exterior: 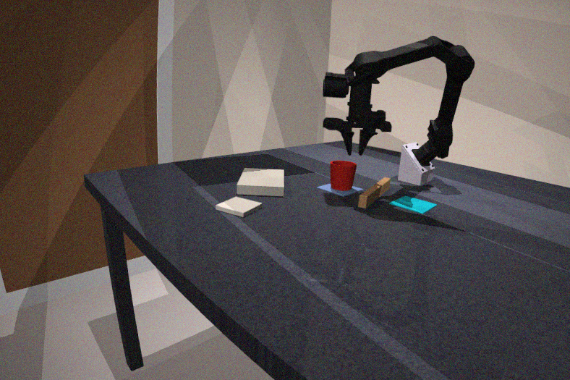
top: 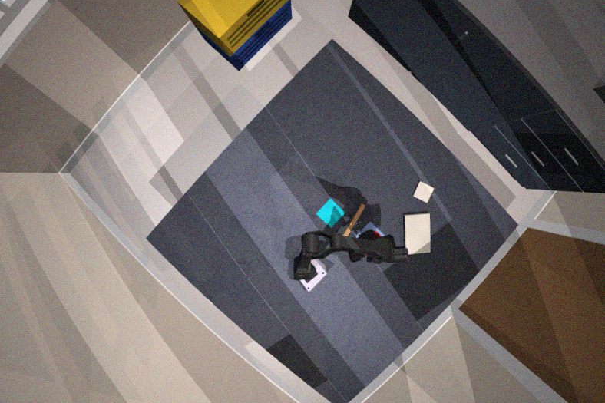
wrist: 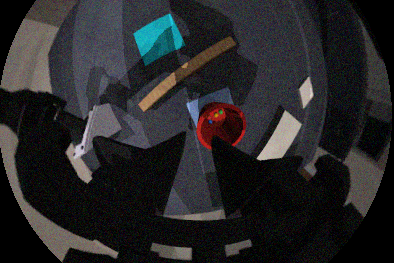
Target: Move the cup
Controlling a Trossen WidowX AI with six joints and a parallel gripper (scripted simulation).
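The red cup lies 3 cm ahead of my gripper tip, 1 cm to the right of it and 6 cm below it. The rest, counted from my gripper tip: pale blue pad: 4 cm ahead, 1 cm to the right, 11 cm below; then cyan pad: 3 cm behind, 19 cm to the left, 11 cm below; then wooden block: 9 cm to the left, 9 cm below.
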